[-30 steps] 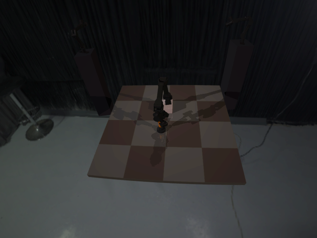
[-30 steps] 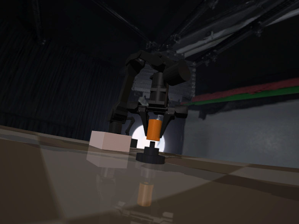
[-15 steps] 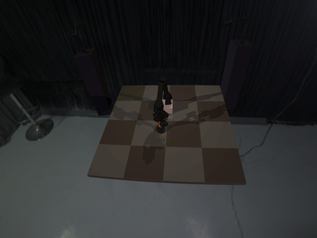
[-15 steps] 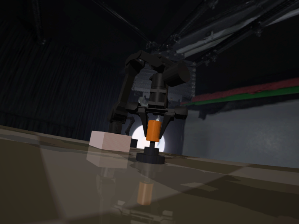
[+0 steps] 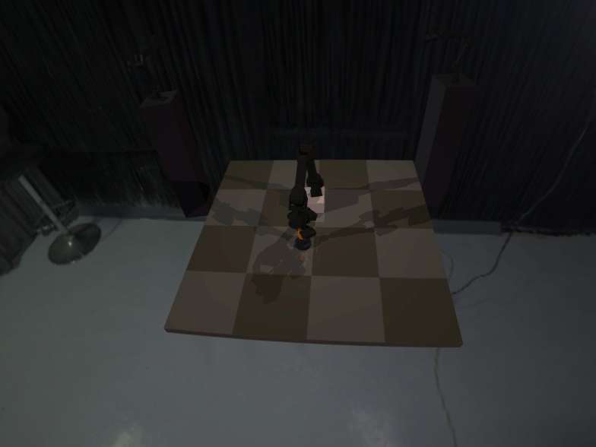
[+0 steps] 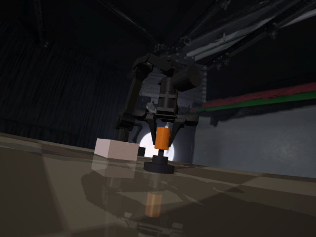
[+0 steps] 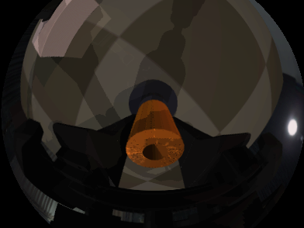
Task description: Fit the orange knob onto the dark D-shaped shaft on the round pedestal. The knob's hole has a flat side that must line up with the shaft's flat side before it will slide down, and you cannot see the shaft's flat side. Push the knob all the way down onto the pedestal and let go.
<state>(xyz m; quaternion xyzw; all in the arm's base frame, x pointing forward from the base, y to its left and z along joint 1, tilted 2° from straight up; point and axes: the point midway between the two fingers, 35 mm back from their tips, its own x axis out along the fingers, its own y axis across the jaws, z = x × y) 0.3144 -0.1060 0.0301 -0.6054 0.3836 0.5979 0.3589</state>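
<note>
Right now my gripper tip is 20 mm below the orange knob. The rest, counted from my gripper tip: dark pedestal (40 mm below).
</note>
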